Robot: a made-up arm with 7 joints.
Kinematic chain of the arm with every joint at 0, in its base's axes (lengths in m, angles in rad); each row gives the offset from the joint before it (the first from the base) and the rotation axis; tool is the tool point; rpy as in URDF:
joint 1: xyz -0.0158 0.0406 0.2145 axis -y
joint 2: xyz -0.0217 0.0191 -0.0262 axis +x
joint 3: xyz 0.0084 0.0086 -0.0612 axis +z
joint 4: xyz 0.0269 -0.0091 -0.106 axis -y
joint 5: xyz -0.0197 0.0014 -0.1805 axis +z
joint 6: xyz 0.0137 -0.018 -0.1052 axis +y
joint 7: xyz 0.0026 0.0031 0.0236 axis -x
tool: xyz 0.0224 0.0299 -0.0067 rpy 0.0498 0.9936 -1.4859
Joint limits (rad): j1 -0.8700..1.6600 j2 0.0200..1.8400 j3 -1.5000..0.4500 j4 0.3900..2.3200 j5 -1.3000..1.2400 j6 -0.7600..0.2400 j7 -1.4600..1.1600
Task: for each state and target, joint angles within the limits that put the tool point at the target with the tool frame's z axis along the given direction. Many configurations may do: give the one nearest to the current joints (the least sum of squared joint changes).
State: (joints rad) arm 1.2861 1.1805 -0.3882 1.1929 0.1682 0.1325 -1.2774
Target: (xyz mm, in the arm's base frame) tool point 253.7 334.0 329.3 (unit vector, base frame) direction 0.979 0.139 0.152
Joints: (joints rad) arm 1.4062 0.9936 -0.2036 0.5856 0.0956 0.0736 -1.4600
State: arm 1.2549 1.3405 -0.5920 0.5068 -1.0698 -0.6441 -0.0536
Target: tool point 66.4 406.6 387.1 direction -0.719 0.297 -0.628
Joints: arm 1.0983 1.8071 -0.1734 0.8046 -1.3000 -0.7600 -0.0067
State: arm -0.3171 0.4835 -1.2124 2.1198 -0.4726 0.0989 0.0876
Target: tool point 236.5 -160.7 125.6 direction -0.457 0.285 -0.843
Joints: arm 0.6438 0.1567 -0.9259 1.5337 -0.7640 0.0489 0.1767
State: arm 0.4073 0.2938 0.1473 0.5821 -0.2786 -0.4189 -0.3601
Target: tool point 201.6 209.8 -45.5 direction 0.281 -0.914 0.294
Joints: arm -0.0216 0.0367 0.4500 1.2862 0.3354 -0.2735 -0.3383
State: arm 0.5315 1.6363 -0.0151 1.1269 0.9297 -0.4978 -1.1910
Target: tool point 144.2 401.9 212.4 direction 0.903 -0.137 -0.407
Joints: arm 0.2347 1.7184 -0.4002 0.8077 0.8745 -0.5494 -1.2632
